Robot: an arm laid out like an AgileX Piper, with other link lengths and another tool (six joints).
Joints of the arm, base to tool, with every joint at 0 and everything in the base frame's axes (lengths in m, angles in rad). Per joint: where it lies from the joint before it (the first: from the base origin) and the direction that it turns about. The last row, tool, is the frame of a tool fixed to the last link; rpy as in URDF.
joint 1: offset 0 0 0.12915 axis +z
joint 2: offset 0 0 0 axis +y
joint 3: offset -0.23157 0 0.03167 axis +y
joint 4: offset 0.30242 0 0.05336 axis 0.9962 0 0.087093
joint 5: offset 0 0 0 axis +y
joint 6: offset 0.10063 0 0.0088 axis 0.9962 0 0.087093
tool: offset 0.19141 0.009 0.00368 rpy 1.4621 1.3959 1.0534
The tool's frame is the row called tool.
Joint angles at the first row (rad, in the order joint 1, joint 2, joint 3, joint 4, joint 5, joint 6):
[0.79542 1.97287 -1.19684 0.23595 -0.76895 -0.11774]
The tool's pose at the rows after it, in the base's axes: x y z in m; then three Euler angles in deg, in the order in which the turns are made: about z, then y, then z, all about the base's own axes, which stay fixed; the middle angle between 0 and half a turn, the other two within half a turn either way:
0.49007 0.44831 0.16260 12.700 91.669 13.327
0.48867 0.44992 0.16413 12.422 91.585 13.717
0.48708 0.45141 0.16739 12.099 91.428 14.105
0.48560 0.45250 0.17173 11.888 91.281 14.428
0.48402 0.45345 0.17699 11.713 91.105 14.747
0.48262 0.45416 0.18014 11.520 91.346 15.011
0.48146 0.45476 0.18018 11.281 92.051 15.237
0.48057 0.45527 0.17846 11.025 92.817 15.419
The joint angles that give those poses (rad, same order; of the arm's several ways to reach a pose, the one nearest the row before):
[0.79530 1.97133 -1.19755 0.22833 -0.76256 -0.11325]
[0.79553 1.96683 -1.19782 0.21954 -0.75615 -0.11221]
[0.79589 1.95812 -1.19776 0.21144 -0.74682 -0.11340]
[0.79624 1.94688 -1.19750 0.20547 -0.73605 -0.11458]
[0.79659 1.93362 -1.19709 0.19980 -0.72416 -0.11576]
[0.79694 1.92072 -1.19669 0.19725 -0.70610 -0.11661]
[0.79714 1.91032 -1.19653 0.19698 -0.68266 -0.11643]
[0.79716 1.90391 -1.19653 0.19692 -0.66199 -0.11584]

